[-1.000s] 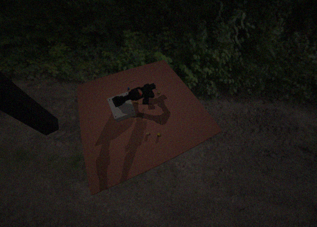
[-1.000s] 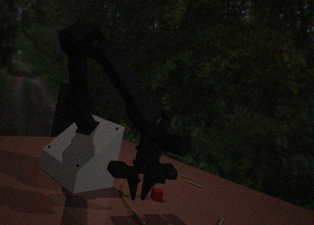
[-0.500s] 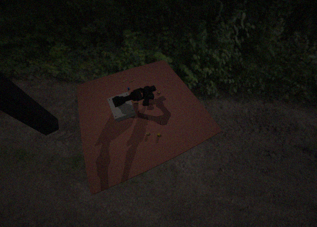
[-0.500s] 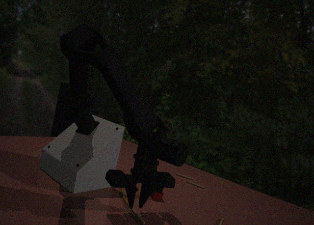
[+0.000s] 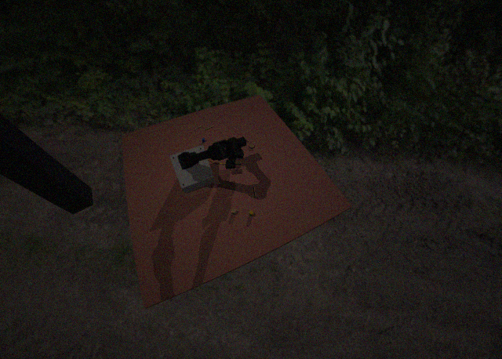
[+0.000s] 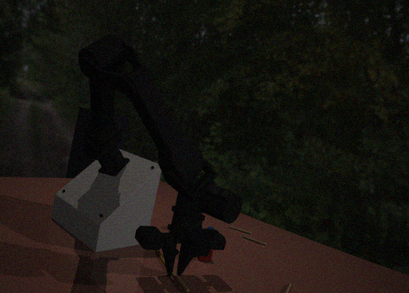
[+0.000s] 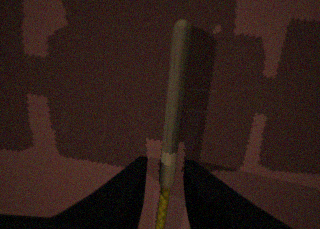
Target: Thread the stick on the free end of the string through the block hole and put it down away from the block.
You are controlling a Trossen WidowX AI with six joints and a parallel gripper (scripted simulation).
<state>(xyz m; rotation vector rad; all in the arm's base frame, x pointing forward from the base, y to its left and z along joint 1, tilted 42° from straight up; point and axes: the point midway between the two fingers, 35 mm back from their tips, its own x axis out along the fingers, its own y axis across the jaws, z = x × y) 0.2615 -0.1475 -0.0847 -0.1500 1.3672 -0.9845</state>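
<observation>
Right now my gripper tip is 10 mm past the small red block, 140 mm to the right of it and 10 mm below it. From my gripper tip the other things lie so: thin wooden stick (10 mm ahead, 10 mm to the right); then flat piece (170 mm behind, 250 mm to the left, 10 mm above).
</observation>
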